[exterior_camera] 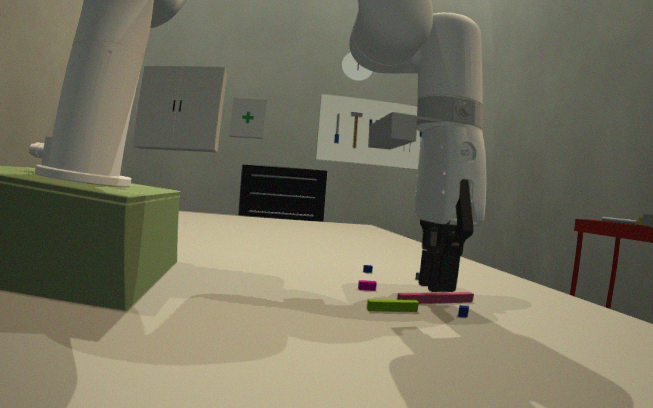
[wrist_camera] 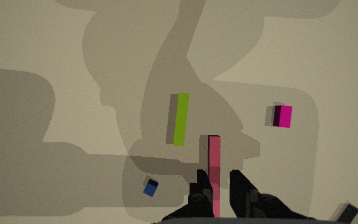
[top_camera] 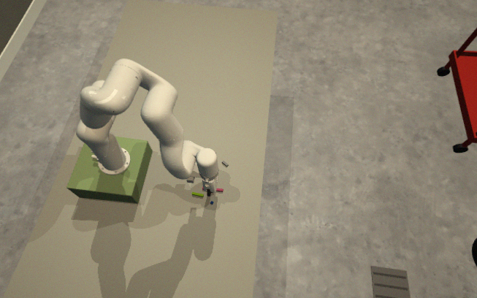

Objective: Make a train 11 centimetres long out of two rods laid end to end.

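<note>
My hand is 30 mm above the pink rod. From my hand the other things lie so: grey rod 20 mm ahead, 130 mm to the left, 30 mm below; magenta rod 70 mm behind, 60 mm to the left, 30 mm below; lime rod 50 mm behind, 40 mm to the right, 30 mm below.
</note>
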